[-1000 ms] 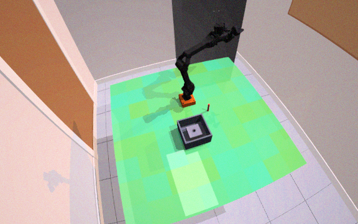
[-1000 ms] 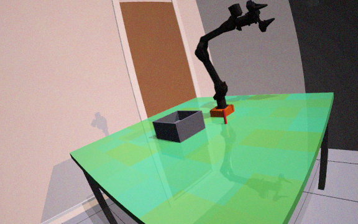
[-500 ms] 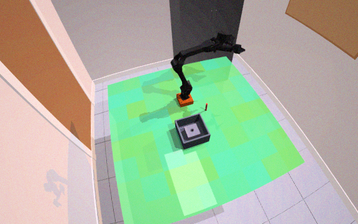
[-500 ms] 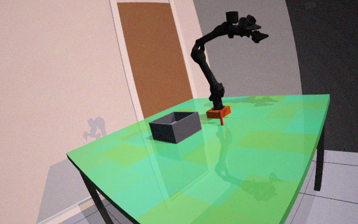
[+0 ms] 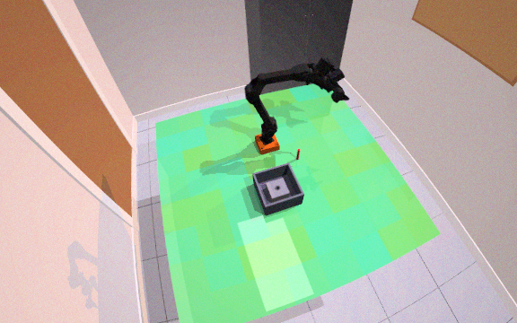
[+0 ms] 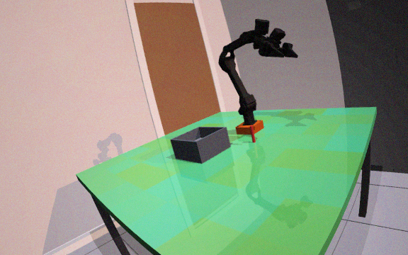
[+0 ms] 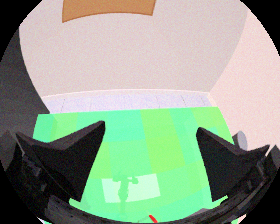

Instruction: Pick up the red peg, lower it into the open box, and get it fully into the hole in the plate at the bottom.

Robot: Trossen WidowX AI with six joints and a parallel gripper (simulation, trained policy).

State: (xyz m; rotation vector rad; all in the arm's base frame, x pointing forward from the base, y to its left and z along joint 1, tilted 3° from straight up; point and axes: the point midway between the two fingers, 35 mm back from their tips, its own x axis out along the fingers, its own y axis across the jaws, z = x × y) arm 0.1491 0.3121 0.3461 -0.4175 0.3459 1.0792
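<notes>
Right now the red peg is 320 mm below my gripper tip and 250 mm to the right of it. Also, from my gripper tip: dark grey box 460 mm to the right, 330 mm below, 120 mm ahead.
</notes>
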